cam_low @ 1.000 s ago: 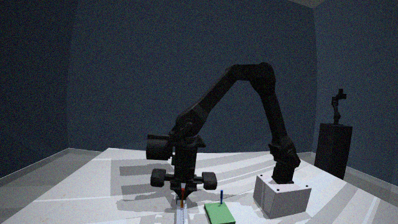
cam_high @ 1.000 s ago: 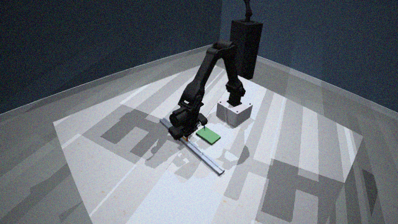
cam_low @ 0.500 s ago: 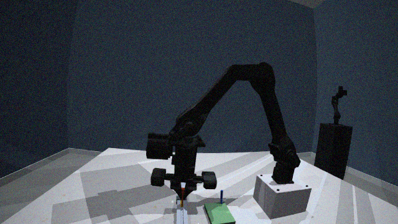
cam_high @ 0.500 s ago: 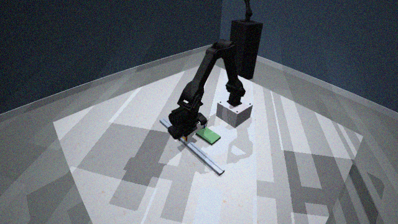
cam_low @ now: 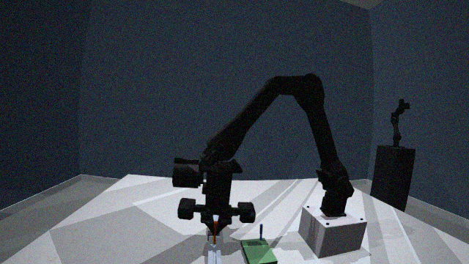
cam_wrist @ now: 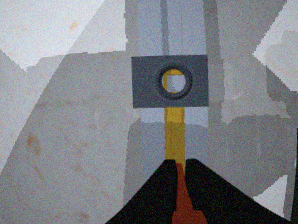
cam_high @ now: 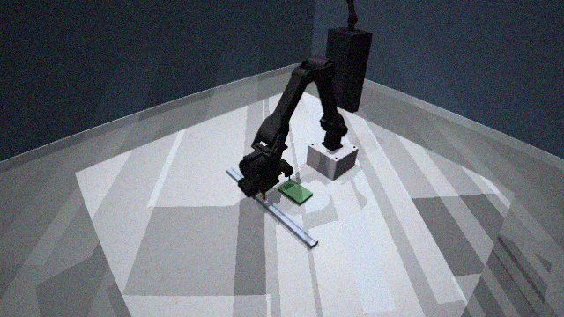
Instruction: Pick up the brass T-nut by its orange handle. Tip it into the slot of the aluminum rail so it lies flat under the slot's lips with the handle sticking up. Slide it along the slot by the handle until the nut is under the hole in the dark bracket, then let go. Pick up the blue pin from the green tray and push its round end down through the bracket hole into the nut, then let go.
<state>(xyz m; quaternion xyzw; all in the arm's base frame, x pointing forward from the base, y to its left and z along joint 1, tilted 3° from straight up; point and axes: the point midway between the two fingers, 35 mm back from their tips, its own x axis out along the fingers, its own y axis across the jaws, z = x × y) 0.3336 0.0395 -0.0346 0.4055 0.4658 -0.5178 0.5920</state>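
Right now my gripper tip is 20 mm to the left of the brass T-nut and 10 mm below it. Round my gripper tip: blue pin (130 mm behind, 20 mm to the right, 10 mm below); then green tray (120 mm behind, 30 mm below); then aluminum rail (30 mm below, 10 mm to the right, 10 mm ahead).
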